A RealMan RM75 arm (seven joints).
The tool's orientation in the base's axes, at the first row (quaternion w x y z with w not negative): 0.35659, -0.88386, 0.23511, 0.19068
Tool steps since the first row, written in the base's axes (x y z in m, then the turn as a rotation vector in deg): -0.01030, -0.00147, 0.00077, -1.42, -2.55, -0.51; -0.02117, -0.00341, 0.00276, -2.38, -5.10, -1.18; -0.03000, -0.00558, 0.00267, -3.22, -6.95, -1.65; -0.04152, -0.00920, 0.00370, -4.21, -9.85, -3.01; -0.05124, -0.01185, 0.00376, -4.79, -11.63, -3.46; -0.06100, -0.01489, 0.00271, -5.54, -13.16, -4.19; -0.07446, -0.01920, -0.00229, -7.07, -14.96, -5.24; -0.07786, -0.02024, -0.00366, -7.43, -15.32, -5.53; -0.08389, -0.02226, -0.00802, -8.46, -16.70, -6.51; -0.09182, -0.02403, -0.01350, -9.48, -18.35, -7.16; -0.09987, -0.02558, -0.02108, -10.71, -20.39, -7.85
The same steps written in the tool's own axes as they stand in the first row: -0.00839, 0.00620, 0.00017, -0.19, 2.68, -1.25; -0.01773, 0.01235, -0.00073, 0.08, 5.19, -2.47; -0.02429, 0.01865, -0.00073, 0.15, 7.08, -3.35; -0.03321, 0.02675, -0.00208, 0.84, 10.21, -4.35; -0.04043, 0.03376, -0.00238, 1.09, 11.90, -5.23; -0.04702, 0.04164, -0.00221, 1.27, 13.68, -5.72; -0.05429, 0.05450, 0.00033, 1.05, 16.23, -6.05; -0.05608, 0.05778, 0.00108, 1.01, 16.82, -6.05; -0.05824, 0.06475, 0.00358, 1.05, 18.79, -6.21; -0.06146, 0.07321, 0.00734, 1.00, 20.76, -6.79; -0.06377, 0.08273, 0.01269, 0.92, 23.10, -7.58
